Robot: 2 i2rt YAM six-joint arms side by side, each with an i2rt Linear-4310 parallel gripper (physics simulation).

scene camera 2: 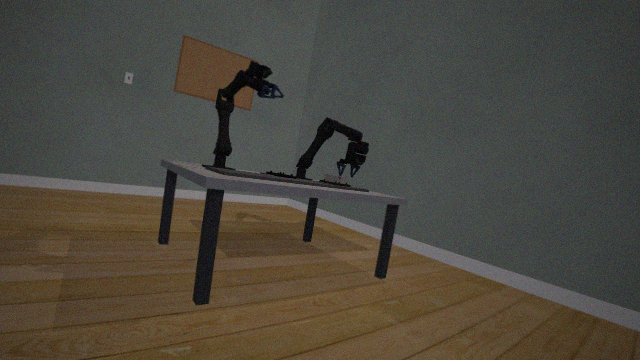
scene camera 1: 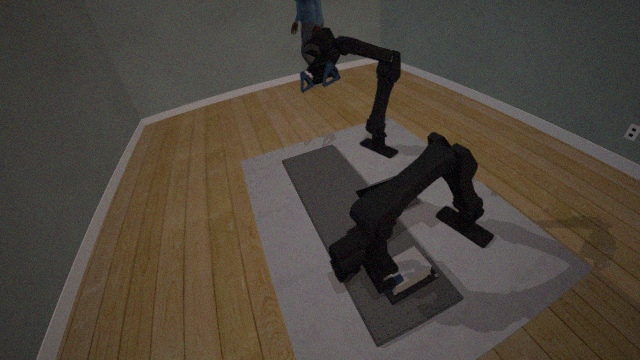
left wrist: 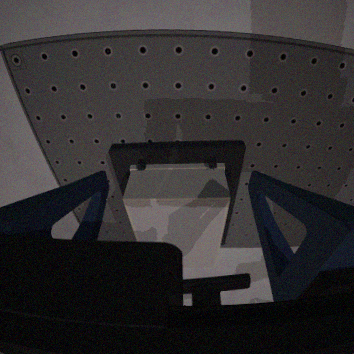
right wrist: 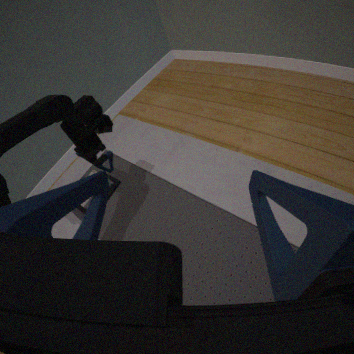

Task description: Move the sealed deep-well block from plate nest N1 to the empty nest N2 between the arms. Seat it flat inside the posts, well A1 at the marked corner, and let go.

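Frame: origin at the left arm's base, x down, y ahead, z right, level; centimetres.
Seen in the pictures: left gripper, fingertip midpoint: point(scene camera 2: 345, 176) point(scene camera 1: 378, 278) point(left wrist: 178, 178) point(right wrist: 103, 166); right gripper, fingertip midpoint: point(scene camera 2: 279, 97) point(scene camera 1: 312, 88) point(right wrist: 178, 178); left arm's base, link origin: point(scene camera 1: 463, 226) point(left wrist: 204, 282); right arm's base, link origin: point(scene camera 1: 378, 148).
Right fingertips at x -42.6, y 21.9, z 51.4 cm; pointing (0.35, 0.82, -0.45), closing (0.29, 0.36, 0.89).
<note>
Pixels of each thing's top centre, then the offset from my right fingertips to it. Level surfaces: height alone.
- pale sealed deep-well block, top centre: point(left wrist: 178, 241) point(scene camera 1: 405, 265) point(right wrist: 87, 186) point(scene camera 2: 336, 175) dx +36.0, dy +8.4, dz -50.3 cm
- dark plate nest N1, top centre: point(left wrist: 179, 215) point(scene camera 1: 404, 271) point(right wrist: 93, 191) dx +39.2, dy +8.4, dz -50.3 cm
- Nest N2, top centre: point(scene camera 1: 381, 191) point(scene camera 2: 281, 172) dx +39.2, dy -11.2, dz -21.3 cm
- grey perforated board, surface height: dx +41.3 cm
The pale sealed deep-well block point(scene camera 1: 416, 265) point(scene camera 2: 330, 177) point(left wrist: 175, 220) sits in the dark plate nest N1 point(scene camera 1: 400, 299) point(left wrist: 175, 149) near the board's end. My left gripper point(scene camera 1: 391, 281) point(scene camera 2: 347, 175) point(left wrist: 178, 178) is open, pointing down at the block. In the left wrist view its fingers stand on either side of the block with gaps between; whether the tips are level with it is hard to tell. Nest N2 point(scene camera 1: 369, 189) point(scene camera 2: 280, 174) is mostly hidden behind the left arm in scene camera 1. My right gripper point(scene camera 1: 320, 81) point(scene camera 2: 272, 92) point(right wrist: 178, 178) is open and empty, high above the table. The A1 mark cannot be made out.
Both nests stand on a grey perforated board point(scene camera 1: 315, 185) point(left wrist: 90, 100) point(right wrist: 215, 250) on the pale table point(scene camera 1: 270, 220) point(scene camera 2: 260, 188). The left arm point(scene camera 1: 410, 185) reaches over the board's middle. A person point(scene camera 1: 309, 15) stands behind the right arm.
</note>
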